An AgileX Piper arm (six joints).
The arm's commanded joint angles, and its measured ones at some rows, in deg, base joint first. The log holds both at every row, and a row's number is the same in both.
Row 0, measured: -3.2, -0.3, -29.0, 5.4, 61.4, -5.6
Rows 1 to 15, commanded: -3.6, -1.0, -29.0, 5.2, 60.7, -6.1; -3.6, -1.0, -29.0, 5.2, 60.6, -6.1; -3.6, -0.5, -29.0, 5.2, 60.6, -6.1; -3.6, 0.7, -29.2, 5.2, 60.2, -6.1; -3.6, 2.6, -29.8, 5.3, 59.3, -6.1; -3.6, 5.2, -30.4, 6.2, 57.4, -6.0; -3.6, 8.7, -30.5, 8.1, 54.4, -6.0; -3.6, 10.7, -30.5, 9.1, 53.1, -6.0; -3.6, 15.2, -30.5, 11.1, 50.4, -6.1; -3.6, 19.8, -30.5, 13.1, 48.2, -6.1; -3.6, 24.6, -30.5, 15.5, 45.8, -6.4; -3.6, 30.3, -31.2, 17.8, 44.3, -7.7; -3.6, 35.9, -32.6, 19.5, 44.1, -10.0; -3.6, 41.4, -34.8, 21.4, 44.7, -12.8; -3.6, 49.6, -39.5, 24.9, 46.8, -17.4
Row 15, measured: -3.2, 43.9, -35.8, 21.5, 45.7, -12.6
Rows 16 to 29, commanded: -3.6, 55.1, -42.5, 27.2, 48.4, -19.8; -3.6, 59.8, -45.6, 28.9, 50.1, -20.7; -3.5, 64.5, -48.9, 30.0, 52.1, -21.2; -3.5, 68.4, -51.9, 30.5, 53.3, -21.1; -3.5, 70.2, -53.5, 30.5, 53.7, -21.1; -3.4, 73.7, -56.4, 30.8, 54.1, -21.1; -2.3, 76.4, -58.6, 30.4, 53.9, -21.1; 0.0, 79.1, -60.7, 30.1, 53.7, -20.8; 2.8, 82.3, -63.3, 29.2, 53.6, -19.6; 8.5, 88.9, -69.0, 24.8, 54.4, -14.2; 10.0, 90.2, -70.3, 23.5, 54.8, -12.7; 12.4, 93.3, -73.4, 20.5, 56.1, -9.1; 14.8, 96.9, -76.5, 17.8, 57.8, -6.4; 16.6, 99.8, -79.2, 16.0, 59.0, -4.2
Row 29, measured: 14.3, 96.2, -75.8, 19.3, 56.7, -7.9
